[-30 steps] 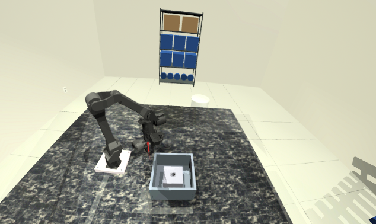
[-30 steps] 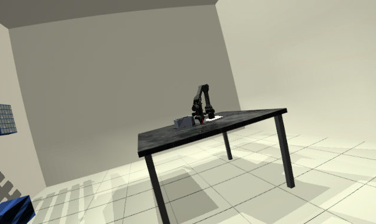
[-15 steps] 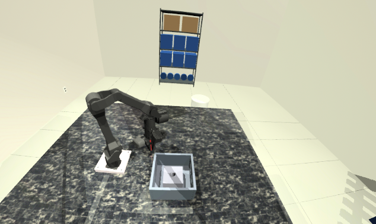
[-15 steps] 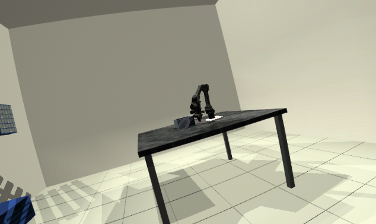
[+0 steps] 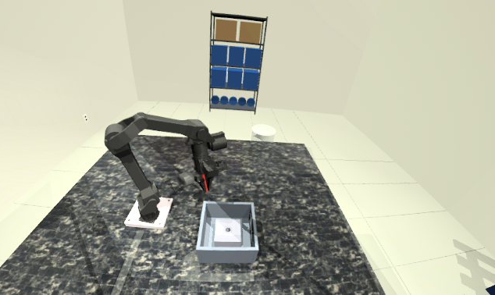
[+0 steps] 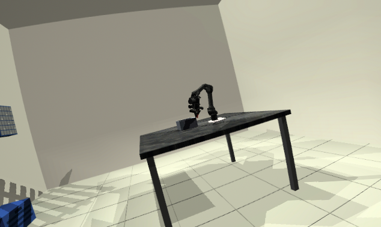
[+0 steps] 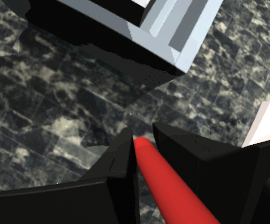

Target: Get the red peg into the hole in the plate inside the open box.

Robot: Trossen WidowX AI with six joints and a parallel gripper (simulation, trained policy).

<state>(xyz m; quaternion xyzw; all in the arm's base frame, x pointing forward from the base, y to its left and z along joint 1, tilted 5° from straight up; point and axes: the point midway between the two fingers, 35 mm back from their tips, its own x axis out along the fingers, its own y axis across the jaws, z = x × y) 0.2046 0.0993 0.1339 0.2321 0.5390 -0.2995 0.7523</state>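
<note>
The pale plate is 10 cm ahead of my gripper tip, 13 cm to the right of it and 6 cm below it. The rest, counted from my gripper tip: red peg 1 cm behind, 1 cm to the left, 3 cm above; box 10 cm ahead, 13 cm to the right, 7 cm below.
</note>
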